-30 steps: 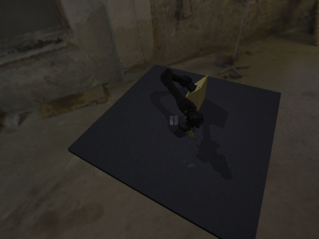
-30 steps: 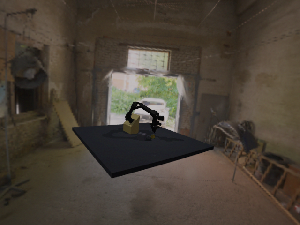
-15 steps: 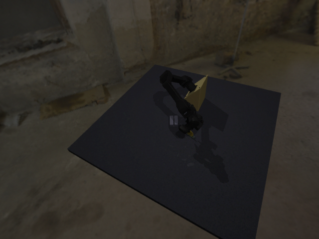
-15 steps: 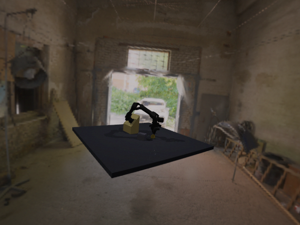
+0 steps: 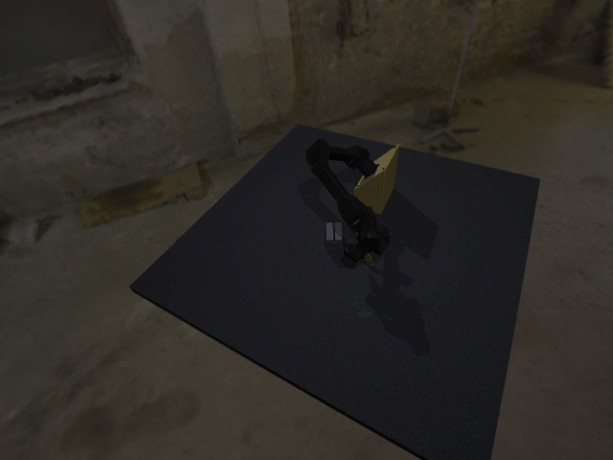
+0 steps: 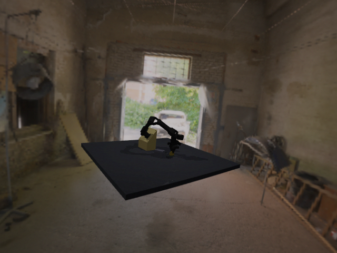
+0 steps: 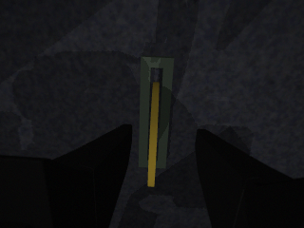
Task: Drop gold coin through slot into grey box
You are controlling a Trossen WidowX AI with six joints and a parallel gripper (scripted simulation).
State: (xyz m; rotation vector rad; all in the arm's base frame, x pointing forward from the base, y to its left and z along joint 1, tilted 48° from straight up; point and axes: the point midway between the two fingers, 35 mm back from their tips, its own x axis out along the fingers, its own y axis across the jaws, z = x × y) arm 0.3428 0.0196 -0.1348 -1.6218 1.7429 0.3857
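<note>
Right now my gripper tip is 1 cm past the gold coin and 1 cm above it.
</note>
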